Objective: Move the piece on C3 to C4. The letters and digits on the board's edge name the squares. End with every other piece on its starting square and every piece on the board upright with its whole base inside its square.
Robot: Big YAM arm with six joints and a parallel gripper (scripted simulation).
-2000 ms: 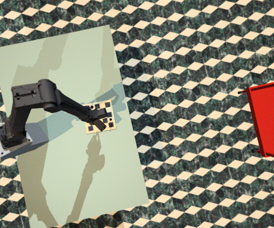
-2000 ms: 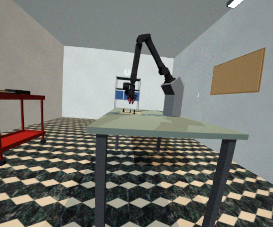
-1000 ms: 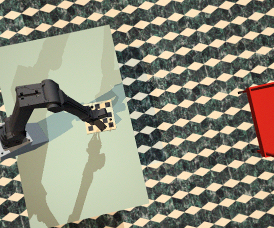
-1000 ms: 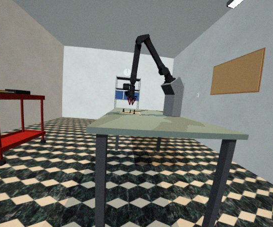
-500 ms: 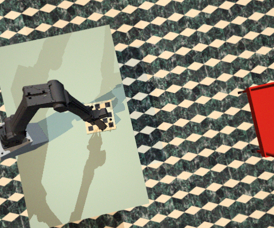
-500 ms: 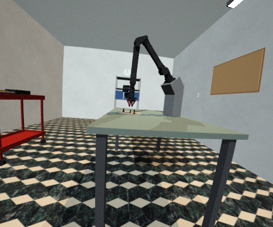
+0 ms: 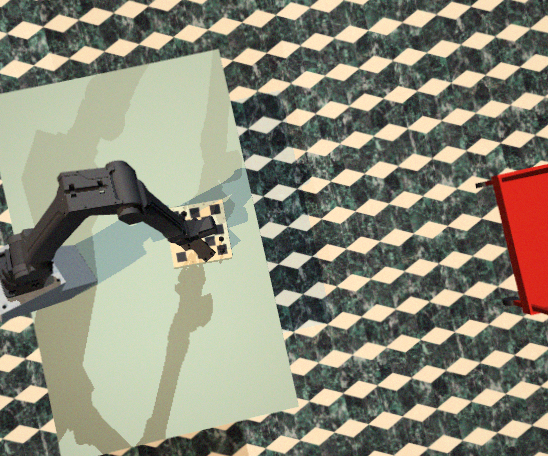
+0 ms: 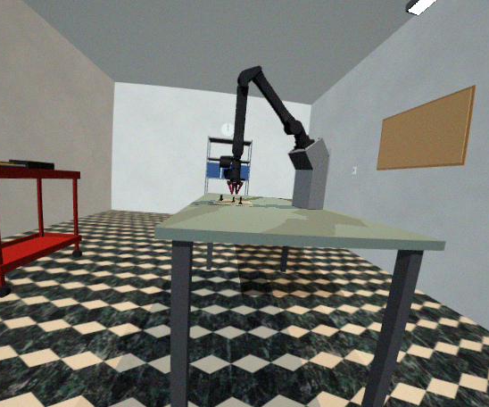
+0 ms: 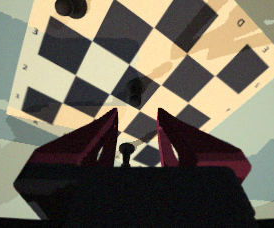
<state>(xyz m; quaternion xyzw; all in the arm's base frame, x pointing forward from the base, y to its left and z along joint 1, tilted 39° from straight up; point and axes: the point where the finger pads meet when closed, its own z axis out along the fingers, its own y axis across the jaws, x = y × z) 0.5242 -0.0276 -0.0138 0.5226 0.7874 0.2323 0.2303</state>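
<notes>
The small chessboard is 60 mm below my hand.
</notes>
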